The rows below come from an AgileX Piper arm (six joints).
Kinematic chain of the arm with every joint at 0, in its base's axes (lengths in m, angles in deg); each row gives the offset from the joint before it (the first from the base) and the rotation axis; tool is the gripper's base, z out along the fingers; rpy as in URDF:
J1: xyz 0 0 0.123 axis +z
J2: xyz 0 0 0 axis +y
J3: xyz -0.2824 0 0.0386 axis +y
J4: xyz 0.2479 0 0.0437 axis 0.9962 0 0.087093
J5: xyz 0 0 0 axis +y
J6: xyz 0.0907 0 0.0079 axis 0.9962 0 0.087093
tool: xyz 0 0 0 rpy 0 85 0
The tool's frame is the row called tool.
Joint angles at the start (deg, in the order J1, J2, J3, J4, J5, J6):
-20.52 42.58 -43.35 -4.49 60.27 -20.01
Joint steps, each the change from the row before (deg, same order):
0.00 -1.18 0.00 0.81 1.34 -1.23
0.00 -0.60 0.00 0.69 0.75 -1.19
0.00 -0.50 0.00 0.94 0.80 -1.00
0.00 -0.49 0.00 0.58 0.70 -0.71
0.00 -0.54 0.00 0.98 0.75 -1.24
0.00 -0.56 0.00 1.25 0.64 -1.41
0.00 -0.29 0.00 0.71 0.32 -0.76
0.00 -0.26 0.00 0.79 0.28 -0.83
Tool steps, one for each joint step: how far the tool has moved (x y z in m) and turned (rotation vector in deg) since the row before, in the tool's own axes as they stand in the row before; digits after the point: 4 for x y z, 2 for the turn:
0.0034 0.0022 -0.0042 -0.68 -0.08 -0.76
0.0017 0.0016 -0.0021 -0.61 -0.08 -0.84
0.0015 0.0020 -0.0018 -0.88 -0.04 -0.55
0.0015 0.0015 -0.0017 -0.55 -0.01 -0.44
0.0014 0.0021 -0.0019 -0.89 -0.18 -0.81
0.0011 0.0025 -0.0019 -1.05 -0.43 -0.88
0.0005 0.0014 -0.0010 -0.59 -0.27 -0.47
0.0003 0.0015 -0.0009 -0.65 -0.32 -0.51

